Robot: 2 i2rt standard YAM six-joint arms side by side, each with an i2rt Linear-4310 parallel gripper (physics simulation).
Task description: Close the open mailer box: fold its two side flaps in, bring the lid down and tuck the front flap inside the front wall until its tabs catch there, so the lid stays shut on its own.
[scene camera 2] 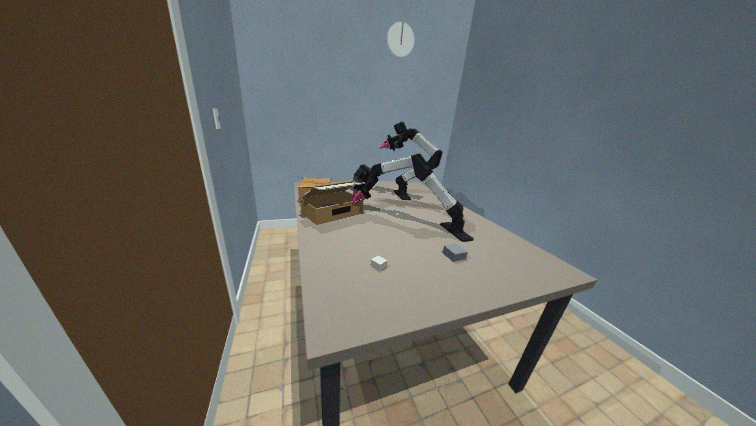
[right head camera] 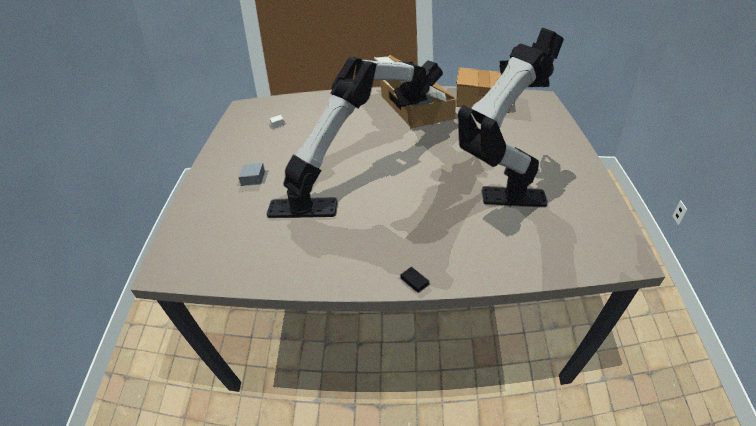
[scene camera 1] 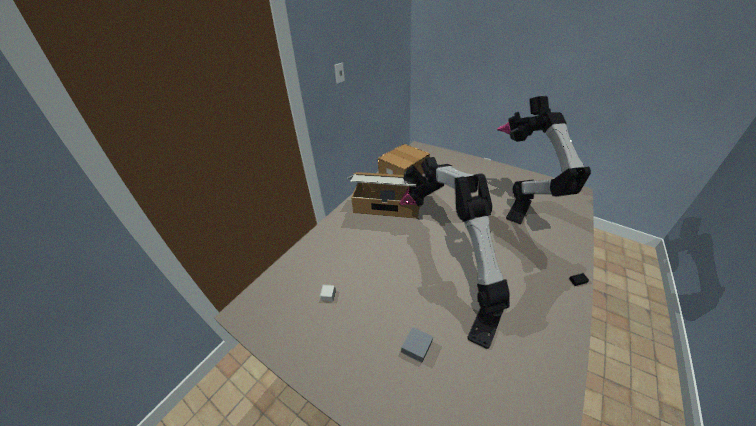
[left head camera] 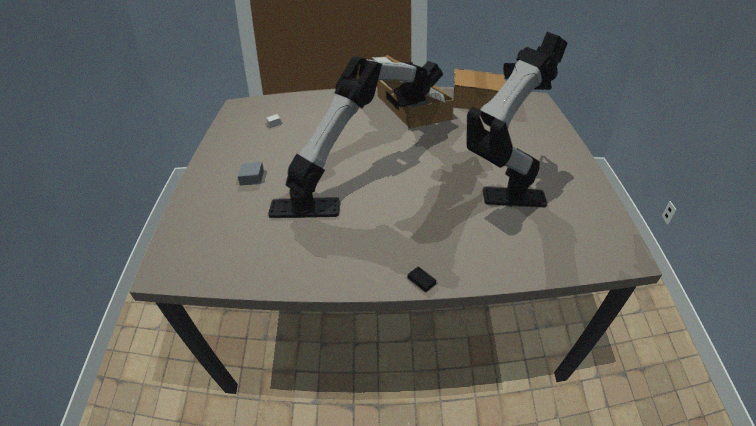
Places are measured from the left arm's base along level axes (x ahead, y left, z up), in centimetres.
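Pixels of known places: left gripper, fingertip midpoint: [scene camera 2: 351,203] [right head camera: 402,100] [scene camera 1: 400,203] [left head camera: 400,101]; right gripper, fingertip midpoint: [scene camera 2: 378,147] [scene camera 1: 497,129]; left arm's base, link origin: [scene camera 2: 455,231] [right head camera: 301,209] [scene camera 1: 488,318] [left head camera: 303,209]; right arm's base, link origin: [scene camera 2: 401,195] [right head camera: 514,197] [scene camera 1: 519,210] [left head camera: 515,198].
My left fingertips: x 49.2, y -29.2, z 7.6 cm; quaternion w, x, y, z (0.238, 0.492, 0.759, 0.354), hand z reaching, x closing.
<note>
For each thing: its top centre in the pictures, then the offset to it from my left fingertips.
- brown mailer box, top centre: [right head camera: 416,87] [left head camera: 413,87] [scene camera 1: 387,188] [scene camera 2: 332,198] dz +1.0, dx +9.6, dy -5.4 cm
- closed brown carton, top centre: [right head camera: 484,78] [left head camera: 480,79] [scene camera 1: 404,155] [scene camera 2: 315,182] dz +2.8, dx +16.6, dy -33.5 cm
- white block, top centre: [scene camera 1: 327,290] [left head camera: 273,117] [right head camera: 276,118] [scene camera 2: 379,259] dz -4.8, dx +0.4, dy +48.4 cm
- grey block, top centre: [scene camera 1: 417,341] [left head camera: 249,169] [right head camera: 250,169] [scene camera 2: 455,248] dz -4.0, dx -33.7, dy +48.8 cm
- small black object, top centre: [right head camera: 414,277] [left head camera: 422,277] [scene camera 1: 580,278] dz -6.1, dx -75.3, dy -1.6 cm
The brown mailer box [left head camera: 431,114] [right head camera: 433,113] [scene camera 1: 363,205] [scene camera 2: 320,213] stands near the table's far edge, its front gaping. Its pale lid [scene camera 1: 378,179] [scene camera 2: 338,186] is tilted low over the box, apart from the front wall. My left gripper [scene camera 1: 406,198] [scene camera 2: 358,196] is at the box's front wall, near the corner at the right in scene camera 1. Its pink fingertips look together, with nothing seen between them. My right gripper [scene camera 1: 503,128] [scene camera 2: 384,144] is raised in the air, shut and away from the box. The side flaps cannot be made out clearly.
A closed brown carton [left head camera: 470,87] [right head camera: 473,87] [scene camera 1: 404,157] [scene camera 2: 315,181] stands beside the mailer box. A white block [left head camera: 273,120] [scene camera 1: 327,292] [scene camera 2: 378,263], a grey block [left head camera: 250,173] [scene camera 1: 416,343] [scene camera 2: 454,251] and a small black object [left head camera: 421,278] [scene camera 1: 578,279] lie on the table.
</note>
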